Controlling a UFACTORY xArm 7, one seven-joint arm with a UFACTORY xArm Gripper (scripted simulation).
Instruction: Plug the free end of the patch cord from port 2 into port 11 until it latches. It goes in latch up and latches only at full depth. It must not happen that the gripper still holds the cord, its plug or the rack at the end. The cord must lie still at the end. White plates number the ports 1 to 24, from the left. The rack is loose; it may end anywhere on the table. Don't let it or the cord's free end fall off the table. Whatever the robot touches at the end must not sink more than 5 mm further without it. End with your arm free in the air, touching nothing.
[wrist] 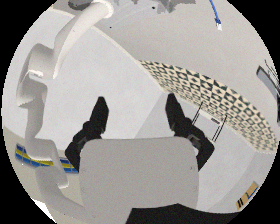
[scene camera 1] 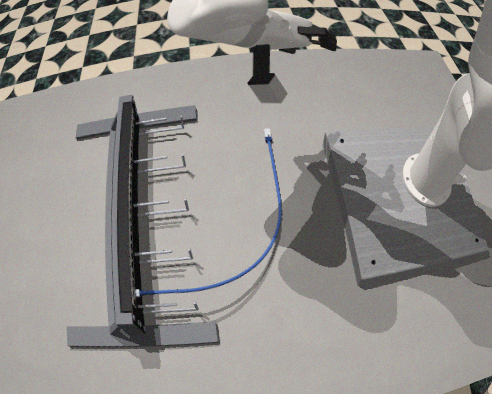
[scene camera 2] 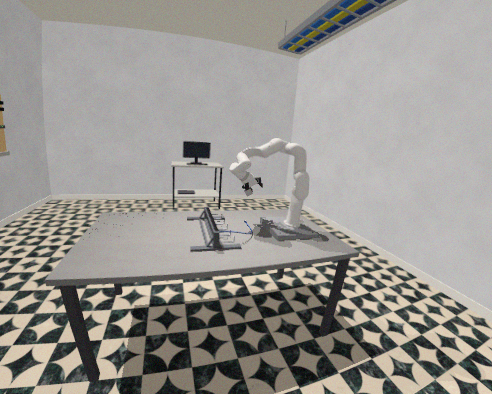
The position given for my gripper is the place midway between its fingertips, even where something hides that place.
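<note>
Visible: my gripper (scene camera 1: 314,44), (wrist: 136,101).
</note>
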